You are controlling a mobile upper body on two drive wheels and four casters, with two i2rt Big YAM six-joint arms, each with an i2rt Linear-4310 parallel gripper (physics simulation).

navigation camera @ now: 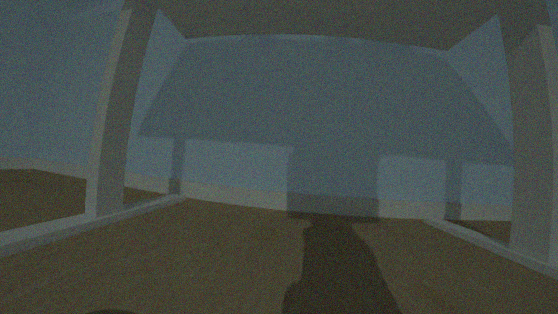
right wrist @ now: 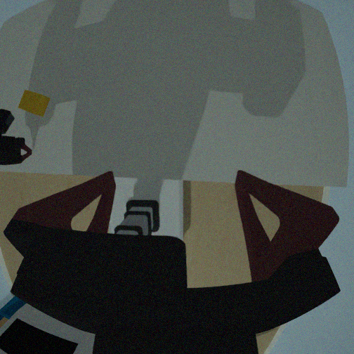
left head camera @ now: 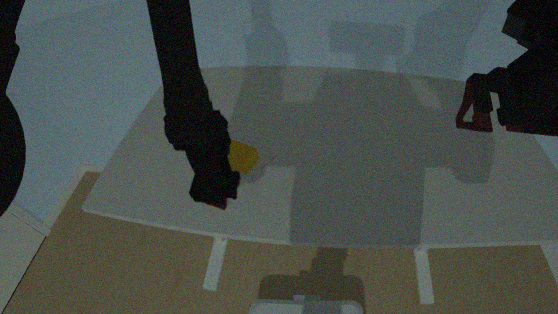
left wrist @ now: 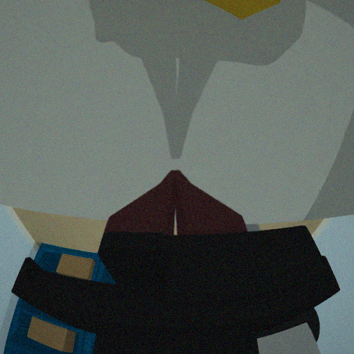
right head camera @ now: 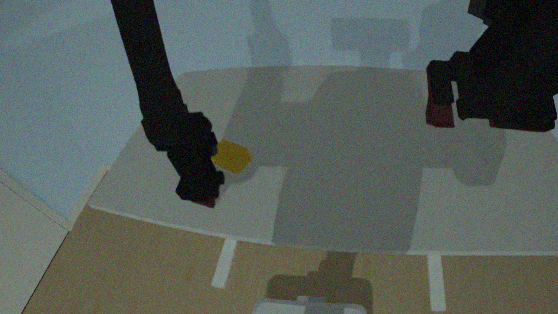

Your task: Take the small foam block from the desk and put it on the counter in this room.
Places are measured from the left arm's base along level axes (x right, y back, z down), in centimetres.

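Where they show: left gripper, between the fingertips: (left head camera: 224, 207) (right head camera: 213, 206); right gripper, between the fingertips: (left head camera: 482, 124) (right head camera: 459, 120).
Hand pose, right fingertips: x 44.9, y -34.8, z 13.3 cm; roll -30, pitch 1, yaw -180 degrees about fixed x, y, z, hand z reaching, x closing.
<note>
After its pixels a point has its place.
The small yellow foam block (left head camera: 244, 158) @(x 3.9, y -52.7, z 41.5 cm) (right head camera: 233, 156) @(x 3.3, y -53.3, z 41.5 cm) (right wrist: 34, 103) rests on the pale grey desk (left head camera: 150, 200) @(x -21.9, y -41.0, z 46.0 cm) (right head camera: 150, 200) @(x -20.6, y -40.3, z 46.0 cm) (right wrist: 260, 145). In the left wrist view, part of the block (left wrist: 245, 6) shows at the top edge. My left gripper (left head camera: 223, 206) @(x 0.3, y -40.0, z 44.9 cm) (right head camera: 212, 204) @(x 0.3, y -40.0, z 44.9 cm) (left wrist: 174, 177) (right wrist: 31, 151) is shut and empty above the desk, on the near side of the block and apart from it. The left arm hides part of the block in the left head view. My right gripper (right wrist: 174, 177) is open and empty, far to the right of the block. I cannot identify the counter in any view.
A pale flat surface (left head camera: 17, 242) @(x -182.8, y -38.2, z 121.3 cm) (right head camera: 30, 240) @(x -183.1, y -30.8, z 114.2 cm) stands at the lower left of the head views. The navigation camera shows two thick desk legs (navigation camera: 112, 115) @(x -28.0, y -71.0, z 108.9 cm) (navigation camera: 532, 140) @(x 91.4, y -66.3, z 106.9 cm) under the desk top. A blue part with brown blocks (left wrist: 47, 251) shows at the left wrist view's lower left.
</note>
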